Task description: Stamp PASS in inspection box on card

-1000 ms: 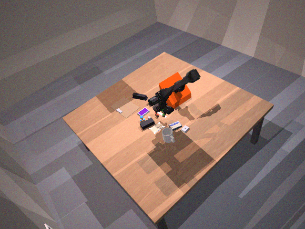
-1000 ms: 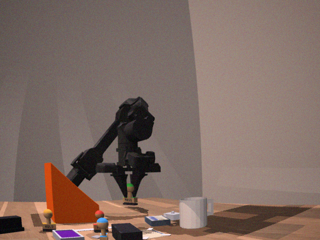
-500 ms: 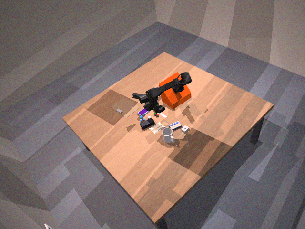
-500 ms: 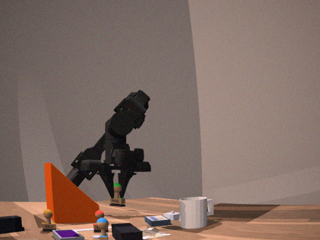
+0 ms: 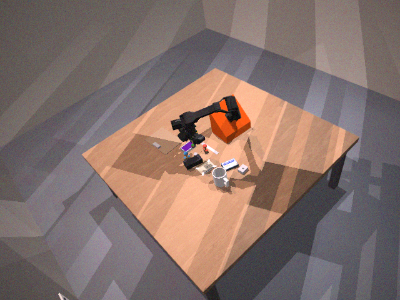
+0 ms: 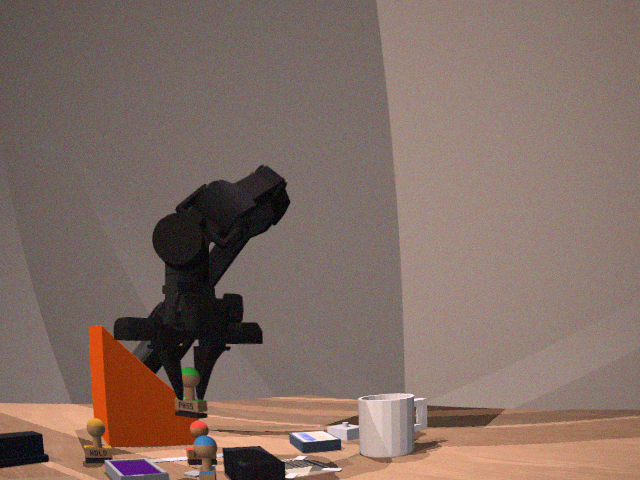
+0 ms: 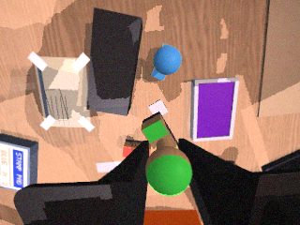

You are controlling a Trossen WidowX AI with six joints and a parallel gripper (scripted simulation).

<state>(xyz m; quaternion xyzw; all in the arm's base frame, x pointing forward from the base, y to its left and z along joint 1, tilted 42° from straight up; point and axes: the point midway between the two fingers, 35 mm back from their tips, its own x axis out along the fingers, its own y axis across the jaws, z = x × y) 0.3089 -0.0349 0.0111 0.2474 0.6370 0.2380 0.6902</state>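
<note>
The ink pad lies 100 mm below my gripper tip and 80 mm to the right of it. Also, from my gripper tip: red-knob stamp 80 mm below, 60 mm behind, 30 mm to the left; then blue date stamp 80 mm below, 70 mm ahead, 10 mm to the right; then green stamp right at my gripper tip.
</note>
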